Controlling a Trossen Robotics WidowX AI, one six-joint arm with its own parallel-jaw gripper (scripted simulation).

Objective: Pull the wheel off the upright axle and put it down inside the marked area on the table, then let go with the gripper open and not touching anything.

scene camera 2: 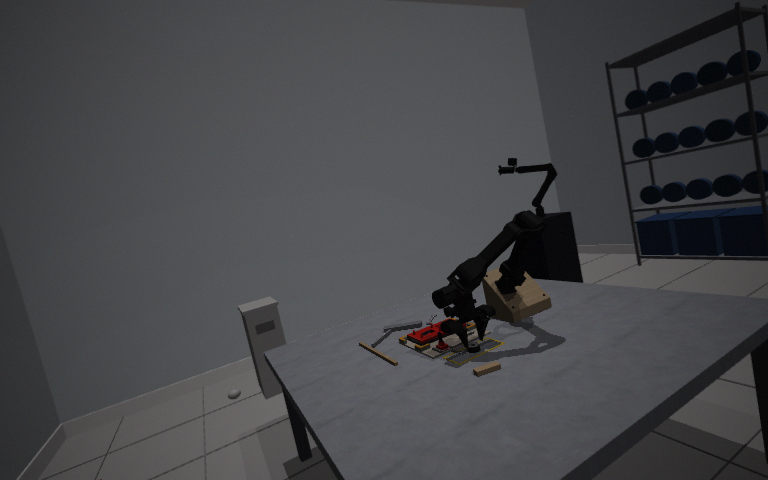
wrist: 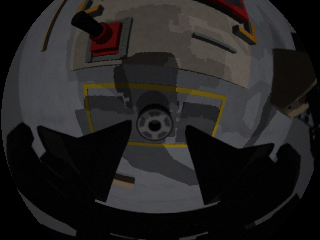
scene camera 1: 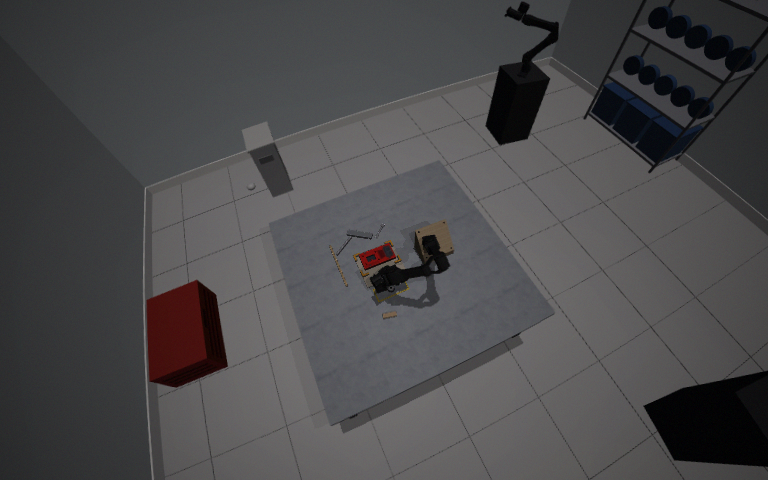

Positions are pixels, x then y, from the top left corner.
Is my gripper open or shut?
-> Open.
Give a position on an upright axle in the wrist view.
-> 105,37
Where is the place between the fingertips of my gripper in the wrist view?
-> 159,126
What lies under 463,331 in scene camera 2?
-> My gripper.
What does my gripper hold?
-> Nothing.
